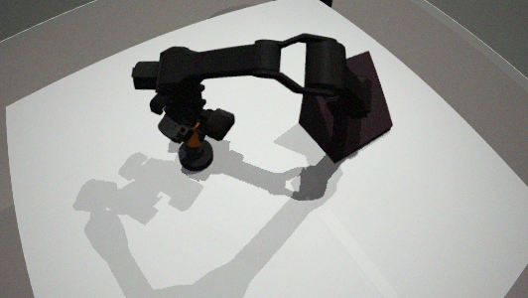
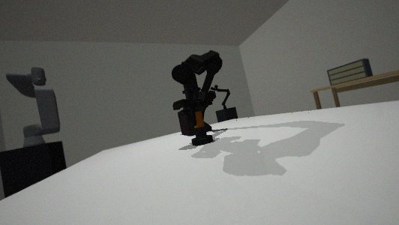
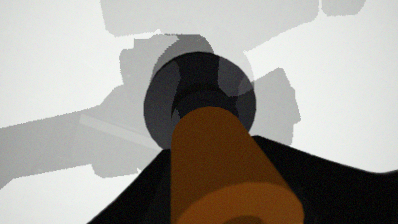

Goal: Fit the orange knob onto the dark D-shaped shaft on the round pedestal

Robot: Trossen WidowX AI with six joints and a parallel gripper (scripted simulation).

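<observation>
The orange knob lies 20 mm above my gripper tip. From my gripper tip the other things lie so: dark pedestal: 40 mm below.
</observation>
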